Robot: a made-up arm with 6 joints. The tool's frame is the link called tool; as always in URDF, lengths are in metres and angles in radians. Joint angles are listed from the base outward.
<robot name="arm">
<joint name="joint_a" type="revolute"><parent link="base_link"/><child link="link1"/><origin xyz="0 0 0.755" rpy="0 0 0"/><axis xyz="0 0 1"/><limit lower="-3.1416" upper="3.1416"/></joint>
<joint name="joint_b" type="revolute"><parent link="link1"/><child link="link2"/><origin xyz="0.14 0 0" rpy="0 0 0"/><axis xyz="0 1 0"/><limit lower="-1.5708" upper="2.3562"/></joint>
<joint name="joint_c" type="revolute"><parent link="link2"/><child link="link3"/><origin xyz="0 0 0.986" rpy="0 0 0"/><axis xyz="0 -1 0"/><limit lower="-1.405" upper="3.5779"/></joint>
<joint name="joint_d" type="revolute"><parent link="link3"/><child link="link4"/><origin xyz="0 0 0.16" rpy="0 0 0"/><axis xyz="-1 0 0"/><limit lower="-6.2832" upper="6.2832"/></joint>
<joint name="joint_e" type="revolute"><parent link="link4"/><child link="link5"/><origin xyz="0.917 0 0" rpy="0 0 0"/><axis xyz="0 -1 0"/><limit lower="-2.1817" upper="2.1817"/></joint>
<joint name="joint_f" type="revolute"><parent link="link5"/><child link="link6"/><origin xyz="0.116 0 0" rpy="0 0 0"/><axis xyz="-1 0 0"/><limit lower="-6.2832" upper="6.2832"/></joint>
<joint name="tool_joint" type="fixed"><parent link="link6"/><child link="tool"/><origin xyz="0 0 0" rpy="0 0 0"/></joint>
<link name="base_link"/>
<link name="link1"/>
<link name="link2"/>
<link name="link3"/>
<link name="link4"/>
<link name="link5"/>
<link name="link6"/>
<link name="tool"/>
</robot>
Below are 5 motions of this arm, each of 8 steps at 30 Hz.
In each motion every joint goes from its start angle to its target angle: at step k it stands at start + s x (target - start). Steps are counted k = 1, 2, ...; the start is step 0. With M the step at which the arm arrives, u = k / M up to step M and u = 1 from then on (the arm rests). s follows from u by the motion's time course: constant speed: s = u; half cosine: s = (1 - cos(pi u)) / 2; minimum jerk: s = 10 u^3 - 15 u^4 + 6 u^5.
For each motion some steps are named. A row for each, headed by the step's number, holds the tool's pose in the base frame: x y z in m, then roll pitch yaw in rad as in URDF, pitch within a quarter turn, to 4 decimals.
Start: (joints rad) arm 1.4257 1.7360 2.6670 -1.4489 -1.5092 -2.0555
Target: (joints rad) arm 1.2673 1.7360 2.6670 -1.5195 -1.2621 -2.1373
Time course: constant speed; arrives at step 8
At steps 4, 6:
4: 0.2345 1.5387 1.4353 2.7369 -0.0971 2.7374
6: 0.2972 1.5303 1.4421 2.7641 -0.1568 2.6743

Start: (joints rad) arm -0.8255 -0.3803 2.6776 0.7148 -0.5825 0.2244
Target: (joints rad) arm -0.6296 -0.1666 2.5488 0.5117 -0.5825 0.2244
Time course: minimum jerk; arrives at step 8
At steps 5, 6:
5: -0.8540 0.6513 1.9461 2.1099 -0.7904 2.8919
6: -0.8336 0.5929 2.0125 2.1167 -0.8575 2.9329

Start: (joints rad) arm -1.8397 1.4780 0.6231 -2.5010 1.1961 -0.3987
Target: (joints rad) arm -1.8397 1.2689 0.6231 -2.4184 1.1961 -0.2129
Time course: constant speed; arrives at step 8
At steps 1, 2, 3, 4, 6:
1: -0.5471 -1.7392 0.2149 1.0724 0.8790 2.3860
2: -0.5517 -1.7525 0.2595 1.0909 0.8844 2.4257
3: -0.5560 -1.7647 0.3045 1.1101 0.8886 2.4659
4: -0.5599 -1.7757 0.3498 1.1298 0.8916 2.5064
6: -0.5668 -1.7942 0.4414 1.1702 0.8936 2.5878

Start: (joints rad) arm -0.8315 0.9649 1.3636 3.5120 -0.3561 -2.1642
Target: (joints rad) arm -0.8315 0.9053 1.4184 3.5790 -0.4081 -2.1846
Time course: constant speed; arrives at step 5
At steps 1, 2, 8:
1: 1.2229 -1.3181 1.9269 -1.4616 -0.7549 -0.6462
2: 1.2091 -1.3016 1.9563 -1.4851 -0.7841 -0.6290
8: 1.1654 -1.2492 2.0419 -1.5656 -0.8691 -0.5680

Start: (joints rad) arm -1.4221 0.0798 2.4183 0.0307 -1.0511 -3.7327
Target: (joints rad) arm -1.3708 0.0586 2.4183 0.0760 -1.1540 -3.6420
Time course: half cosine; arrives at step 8
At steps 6, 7, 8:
6: -0.1068 0.5100 2.3828 -2.4874 -1.2132 -1.5591
7: -0.1107 0.5118 2.3808 -2.4906 -1.2038 -1.5627
8: -0.1121 0.5124 2.3801 -2.4918 -1.2005 -1.5638

